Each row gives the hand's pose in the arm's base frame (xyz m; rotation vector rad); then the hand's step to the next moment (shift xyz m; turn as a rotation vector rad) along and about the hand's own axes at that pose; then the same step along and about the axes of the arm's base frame.
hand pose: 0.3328 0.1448 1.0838 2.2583 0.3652 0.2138
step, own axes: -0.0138 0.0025 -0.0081 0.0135 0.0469 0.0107
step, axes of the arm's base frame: -0.0147 -0.0004 0.0067 0.0246 -0.0323 0.0291
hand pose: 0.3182 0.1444 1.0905 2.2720 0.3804 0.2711
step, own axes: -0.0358 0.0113 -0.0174 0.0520 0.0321 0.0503
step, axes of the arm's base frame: -0.0367 -0.0080 0.0173 0.0701 -0.0364 -0.0053
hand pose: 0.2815 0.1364 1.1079 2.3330 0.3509 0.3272
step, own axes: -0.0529 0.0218 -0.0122 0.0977 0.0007 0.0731
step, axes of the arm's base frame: -0.0499 -0.0254 0.0170 0.1154 -0.0137 -0.0374
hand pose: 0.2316 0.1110 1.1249 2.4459 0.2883 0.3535
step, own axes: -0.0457 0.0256 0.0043 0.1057 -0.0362 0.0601
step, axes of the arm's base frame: -0.0385 -0.0354 0.0046 0.1143 0.0245 -0.0492
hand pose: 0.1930 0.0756 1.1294 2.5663 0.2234 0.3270
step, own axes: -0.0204 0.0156 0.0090 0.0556 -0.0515 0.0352
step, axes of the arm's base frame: -0.0156 -0.0221 -0.0029 0.0581 0.0384 -0.0461
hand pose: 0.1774 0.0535 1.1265 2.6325 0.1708 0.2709
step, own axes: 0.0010 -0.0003 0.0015 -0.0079 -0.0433 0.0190
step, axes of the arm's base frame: 0.0013 -0.0003 -0.0013 -0.0066 0.0279 -0.0384
